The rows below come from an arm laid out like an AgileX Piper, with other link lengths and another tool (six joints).
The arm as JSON. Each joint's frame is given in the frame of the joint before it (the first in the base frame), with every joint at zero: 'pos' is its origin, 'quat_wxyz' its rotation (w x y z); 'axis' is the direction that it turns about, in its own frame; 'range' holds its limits. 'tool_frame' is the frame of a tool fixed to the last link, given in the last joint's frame.
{
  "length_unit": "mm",
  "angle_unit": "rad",
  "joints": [
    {
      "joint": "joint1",
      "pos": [
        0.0,
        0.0,
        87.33
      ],
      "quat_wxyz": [
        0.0,
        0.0,
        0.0,
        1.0
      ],
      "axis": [
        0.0,
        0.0,
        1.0
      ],
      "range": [
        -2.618,
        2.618
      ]
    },
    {
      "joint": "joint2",
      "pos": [
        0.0,
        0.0,
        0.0
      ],
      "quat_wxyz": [
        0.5,
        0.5,
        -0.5,
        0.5
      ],
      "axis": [
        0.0,
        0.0,
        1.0
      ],
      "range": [
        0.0,
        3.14
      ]
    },
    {
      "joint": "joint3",
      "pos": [
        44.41,
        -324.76,
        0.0
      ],
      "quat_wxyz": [
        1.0,
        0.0,
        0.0,
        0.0
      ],
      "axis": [
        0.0,
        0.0,
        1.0
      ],
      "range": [
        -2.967,
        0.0
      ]
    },
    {
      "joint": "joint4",
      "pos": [
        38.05,
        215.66,
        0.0
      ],
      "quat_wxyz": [
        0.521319,
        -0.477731,
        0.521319,
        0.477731
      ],
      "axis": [
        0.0,
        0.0,
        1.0
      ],
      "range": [
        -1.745,
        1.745
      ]
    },
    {
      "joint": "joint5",
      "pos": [
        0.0,
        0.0,
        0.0
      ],
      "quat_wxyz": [
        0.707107,
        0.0,
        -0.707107,
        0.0
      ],
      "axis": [
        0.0,
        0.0,
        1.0
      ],
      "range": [
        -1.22,
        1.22
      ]
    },
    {
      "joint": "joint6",
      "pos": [
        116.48,
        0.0,
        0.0
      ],
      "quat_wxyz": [
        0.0,
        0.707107,
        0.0,
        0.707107
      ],
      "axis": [
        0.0,
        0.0,
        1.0
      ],
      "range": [
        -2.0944,
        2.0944
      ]
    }
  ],
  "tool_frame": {
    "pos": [
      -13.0,
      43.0,
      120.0
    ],
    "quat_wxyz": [
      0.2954,
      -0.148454,
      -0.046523,
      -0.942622
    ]
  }
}
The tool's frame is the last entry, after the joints.
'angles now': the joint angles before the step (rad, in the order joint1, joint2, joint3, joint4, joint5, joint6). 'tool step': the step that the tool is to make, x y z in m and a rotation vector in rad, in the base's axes. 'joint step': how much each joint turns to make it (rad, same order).
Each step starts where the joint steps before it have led.
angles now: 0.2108 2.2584 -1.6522 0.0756 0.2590 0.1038
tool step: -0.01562 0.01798 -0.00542 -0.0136 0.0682 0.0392
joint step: 0.0301 -0.0160 -0.0047 0.0035 0.0906 -0.0065
